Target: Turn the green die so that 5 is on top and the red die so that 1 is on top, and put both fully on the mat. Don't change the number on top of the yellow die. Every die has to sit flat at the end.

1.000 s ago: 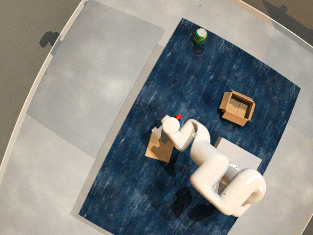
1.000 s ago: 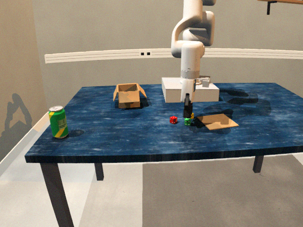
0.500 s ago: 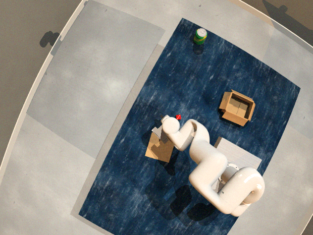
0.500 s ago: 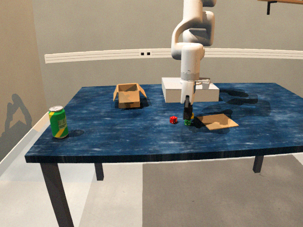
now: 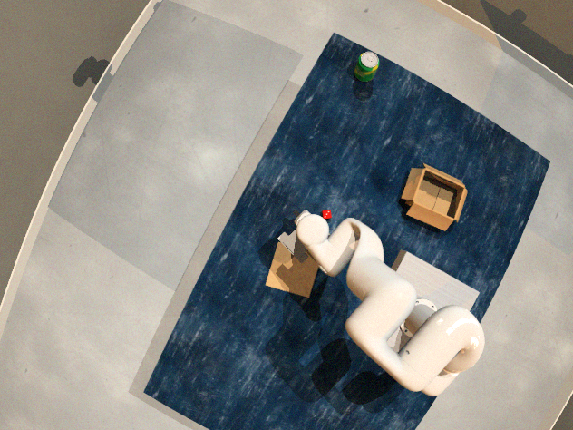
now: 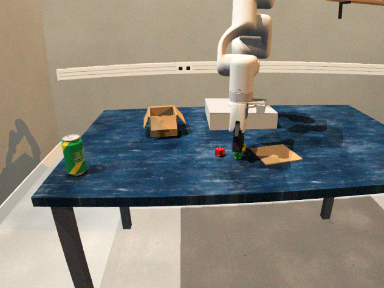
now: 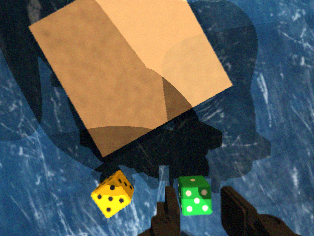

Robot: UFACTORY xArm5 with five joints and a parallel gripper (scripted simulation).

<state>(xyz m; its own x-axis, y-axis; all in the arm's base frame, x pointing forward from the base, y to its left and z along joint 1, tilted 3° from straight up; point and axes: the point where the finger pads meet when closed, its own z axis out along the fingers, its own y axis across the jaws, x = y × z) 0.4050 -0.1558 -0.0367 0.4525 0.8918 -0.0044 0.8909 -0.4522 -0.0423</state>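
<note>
Now: the green die 40 mm below my hand. The rest, counted from my hand: red die: 50 mm to the right, 40 mm below, 30 mm behind; then mat: 140 mm to the left, 50 mm below, 10 mm ahead; then yellow die: 60 mm behind, 40 mm below, 30 mm to the left.
</note>
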